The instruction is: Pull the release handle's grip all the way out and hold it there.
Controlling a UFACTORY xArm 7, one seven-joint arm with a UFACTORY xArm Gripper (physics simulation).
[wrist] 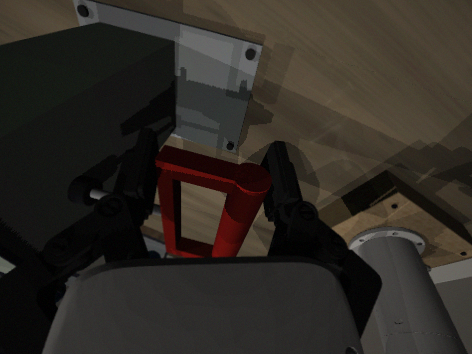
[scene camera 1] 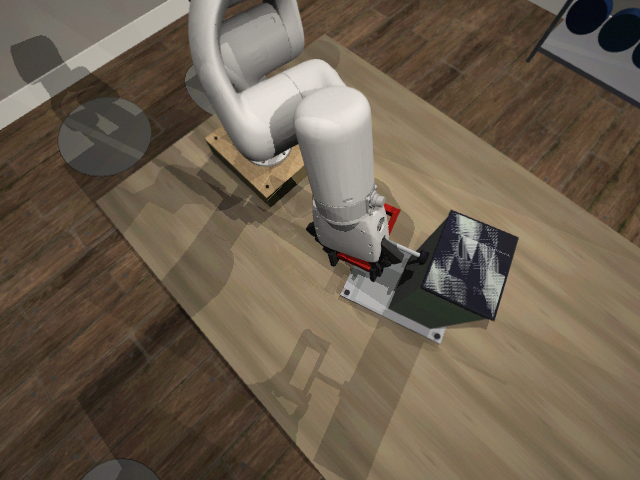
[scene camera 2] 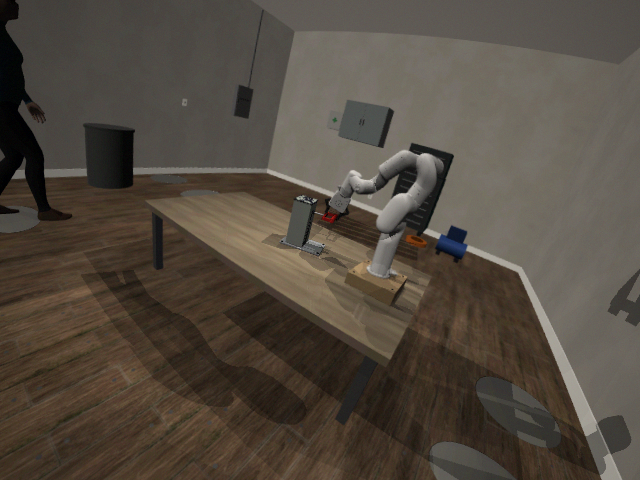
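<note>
The release handle's red grip (scene camera 1: 354,261) (scene camera 2: 329,218) (wrist: 239,220) is a rectangular frame with a thick round bar. My gripper (scene camera 1: 354,267) (scene camera 2: 334,211) (wrist: 214,150) is shut on it, with one black finger on each side of the frame in the wrist view. A pale rod (scene camera 1: 405,249) (scene camera 2: 319,213) (wrist: 100,194) shows between the grip and the tall dark housing (scene camera 1: 470,263) (scene camera 2: 300,222) (wrist: 85,95), with a black collar (scene camera 1: 423,256) (wrist: 79,190) at the housing's side. The grip stands apart from the housing, above the table. My hand hides part of the grip and rod in scene camera 1.
The housing stands on a bolted metal plate (scene camera 1: 369,291) (scene camera 2: 314,249) (wrist: 215,55). The arm's wooden base block (scene camera 1: 248,165) (scene camera 2: 372,284) (wrist: 420,220) is on the same table (scene camera 1: 289,320) (scene camera 2: 222,227). A person (scene camera 2: 20,124) and a dark bin (scene camera 2: 109,157) are beyond the table.
</note>
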